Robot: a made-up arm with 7 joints.
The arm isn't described. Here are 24 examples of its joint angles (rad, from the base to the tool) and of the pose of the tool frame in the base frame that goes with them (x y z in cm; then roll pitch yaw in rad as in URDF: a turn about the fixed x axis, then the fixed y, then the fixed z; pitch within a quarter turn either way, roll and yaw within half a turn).
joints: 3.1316 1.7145 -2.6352 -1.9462 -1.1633 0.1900 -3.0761
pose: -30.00 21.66 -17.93 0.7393 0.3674 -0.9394
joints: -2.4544 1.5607 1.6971 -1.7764 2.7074 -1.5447 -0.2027
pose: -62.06 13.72 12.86 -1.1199 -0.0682 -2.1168
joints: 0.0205 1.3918 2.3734 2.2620 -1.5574 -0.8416 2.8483
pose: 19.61 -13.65 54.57 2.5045 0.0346 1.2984
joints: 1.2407 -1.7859 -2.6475 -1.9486 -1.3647 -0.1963 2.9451
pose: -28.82 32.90 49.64 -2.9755 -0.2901 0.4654
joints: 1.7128 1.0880 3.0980 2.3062 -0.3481 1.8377 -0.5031
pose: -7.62 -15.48 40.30 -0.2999 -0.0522 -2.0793
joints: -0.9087 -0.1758 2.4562 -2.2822 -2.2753 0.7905 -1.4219
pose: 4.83 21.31 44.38 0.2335 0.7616 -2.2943
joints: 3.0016 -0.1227 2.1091 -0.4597 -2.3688 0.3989 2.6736
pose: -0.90 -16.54 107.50 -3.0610 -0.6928 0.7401
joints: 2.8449 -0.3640 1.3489 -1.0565 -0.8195 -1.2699 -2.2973
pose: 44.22 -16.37 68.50 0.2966 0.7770 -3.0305
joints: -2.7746 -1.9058 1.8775 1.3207 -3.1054 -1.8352 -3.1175
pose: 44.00 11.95 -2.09 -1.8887 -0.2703 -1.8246
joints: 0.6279 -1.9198 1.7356 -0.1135 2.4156 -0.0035 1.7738
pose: -68.01 53.85 -10.72 0.7486 -1.1178 1.5969
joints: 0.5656 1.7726 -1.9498 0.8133 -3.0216 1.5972 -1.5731
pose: 70.90 -35.14 9.60 -0.3981 1.2552 1.3470
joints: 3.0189 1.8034 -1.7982 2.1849 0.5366 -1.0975 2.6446
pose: -36.34 -36.29 25.07 2.2118 0.4949 2.9802
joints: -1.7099 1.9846 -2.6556 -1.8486 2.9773 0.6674 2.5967
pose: 13.63 16.58 -21.23 -1.3502 0.4554 0.4273
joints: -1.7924 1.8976 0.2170 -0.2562 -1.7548 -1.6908 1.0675
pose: -1.59 76.12 3.64 -1.6447 1.1396 1.6620
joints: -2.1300 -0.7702 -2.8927 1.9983 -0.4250 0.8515 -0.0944
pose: 18.29 -34.78 17.88 0.0455 -0.4258 1.4533
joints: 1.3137 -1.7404 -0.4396 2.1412 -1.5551 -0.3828 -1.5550
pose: -0.70 33.56 50.70 -3.0516 -0.3380 1.5495
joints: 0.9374 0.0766 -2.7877 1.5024 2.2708 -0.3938 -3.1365
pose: -13.33 35.57 73.06 -1.4318 0.6786 -2.4708
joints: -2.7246 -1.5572 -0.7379 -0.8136 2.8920 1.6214 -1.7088
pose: 63.88 -1.22 3.01 1.1255 -0.7718 0.7858
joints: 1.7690 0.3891 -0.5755 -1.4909 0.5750 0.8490 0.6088
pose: -26.47 7.26 88.65 -2.4465 0.2752 -2.0965
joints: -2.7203 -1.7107 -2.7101 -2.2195 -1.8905 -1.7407 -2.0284
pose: 36.51 -18.69 43.01 2.0969 0.6941 -2.7506
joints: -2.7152 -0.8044 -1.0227 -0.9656 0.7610 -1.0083 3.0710
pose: 67.96 -1.02 47.27 0.0663 0.6520 -2.8105
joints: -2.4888 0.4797 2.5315 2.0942 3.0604 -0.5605 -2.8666
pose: 21.50 7.37 53.30 0.5599 0.7555 -2.6574
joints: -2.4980 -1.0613 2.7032 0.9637 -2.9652 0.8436 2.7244
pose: 72.37 -38.38 40.53 -2.2301 0.7967 0.6130
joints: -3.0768 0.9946 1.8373 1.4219 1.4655 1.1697 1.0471
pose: -30.36 32.32 69.24 2.8096 -0.5449 -2.3702
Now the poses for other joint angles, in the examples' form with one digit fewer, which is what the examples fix.
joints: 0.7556 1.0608 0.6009 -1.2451 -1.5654 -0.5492 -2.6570
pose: 36.0 -15.4 83.8 -2.939 0.125 -2.988
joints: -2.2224 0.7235 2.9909 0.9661 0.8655 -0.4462 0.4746
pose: -9.0 27.7 99.0 3.068 -0.432 -2.085
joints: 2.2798 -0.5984 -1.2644 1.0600 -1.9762 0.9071 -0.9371
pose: 49.4 10.7 80.6 -1.728 -0.302 1.845
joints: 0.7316 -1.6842 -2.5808 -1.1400 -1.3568 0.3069 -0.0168
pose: -69.1 29.6 43.7 -2.536 0.919 -2.224
